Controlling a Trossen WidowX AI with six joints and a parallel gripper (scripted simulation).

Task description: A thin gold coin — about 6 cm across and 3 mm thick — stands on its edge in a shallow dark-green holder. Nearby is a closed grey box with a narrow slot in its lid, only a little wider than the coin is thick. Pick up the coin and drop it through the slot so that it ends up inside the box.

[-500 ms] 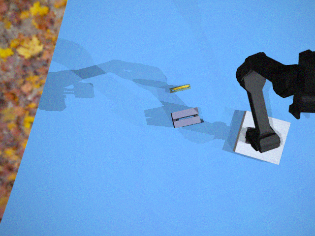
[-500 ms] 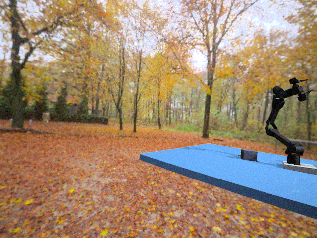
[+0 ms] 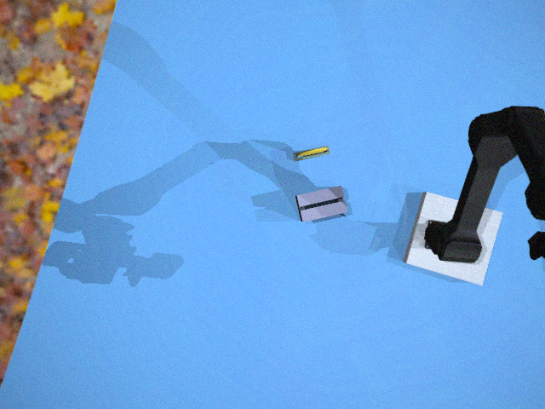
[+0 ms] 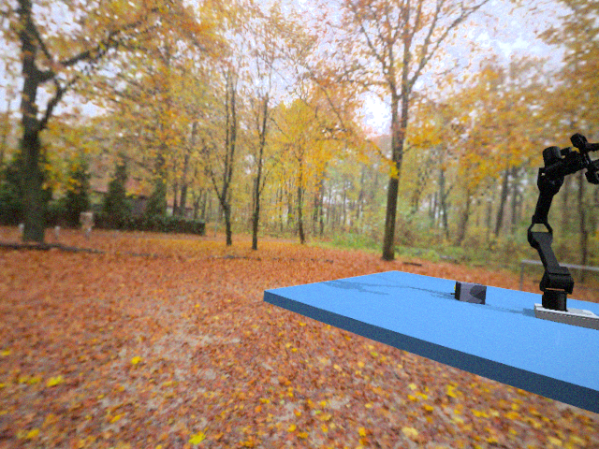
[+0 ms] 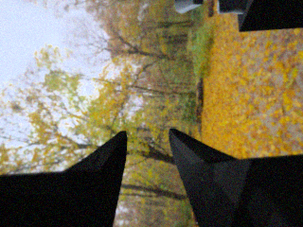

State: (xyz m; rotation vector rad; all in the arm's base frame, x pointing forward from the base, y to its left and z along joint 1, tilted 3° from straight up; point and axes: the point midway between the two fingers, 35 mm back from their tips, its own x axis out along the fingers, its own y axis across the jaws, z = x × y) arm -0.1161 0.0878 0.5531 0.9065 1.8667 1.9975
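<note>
Right now the gold coin is 43 cm ahead of my gripper tip, 24 cm to the right of it and 57 cm below it.
</note>
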